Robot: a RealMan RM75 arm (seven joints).
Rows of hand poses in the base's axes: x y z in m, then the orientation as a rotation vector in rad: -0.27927, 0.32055, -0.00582, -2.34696, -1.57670, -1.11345; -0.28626, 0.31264, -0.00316, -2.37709, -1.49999, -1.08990; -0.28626, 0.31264, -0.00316, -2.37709, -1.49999, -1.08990; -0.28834, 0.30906, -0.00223, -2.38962, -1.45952, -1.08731; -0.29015, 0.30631, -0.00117, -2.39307, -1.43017, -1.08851; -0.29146, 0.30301, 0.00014, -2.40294, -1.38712, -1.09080; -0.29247, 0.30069, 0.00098, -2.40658, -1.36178, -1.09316; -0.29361, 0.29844, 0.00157, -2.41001, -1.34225, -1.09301; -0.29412, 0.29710, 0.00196, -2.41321, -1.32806, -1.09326; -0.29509, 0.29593, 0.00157, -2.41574, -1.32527, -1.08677
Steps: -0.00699, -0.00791, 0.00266, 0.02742, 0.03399, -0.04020; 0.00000, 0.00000, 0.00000, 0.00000, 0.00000, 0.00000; -0.00208, -0.00358, 0.00093, 0.01656, 0.01126, -0.02140; -0.00181, -0.00275, 0.00106, 0.01561, 0.00662, -0.01291; -0.00131, -0.00330, 0.00131, 0.01945, 0.00855, -0.02223; -0.00101, -0.00232, 0.00084, 0.01275, 0.00445, -0.01217; -0.00114, -0.00225, 0.00059, 0.00927, 0.00469, -0.00948; -0.00051, -0.00134, 0.00039, 0.00621, 0.00306, -0.00742; -0.00097, -0.00117, -0.00039, -0.00020, 0.00500, -0.00135
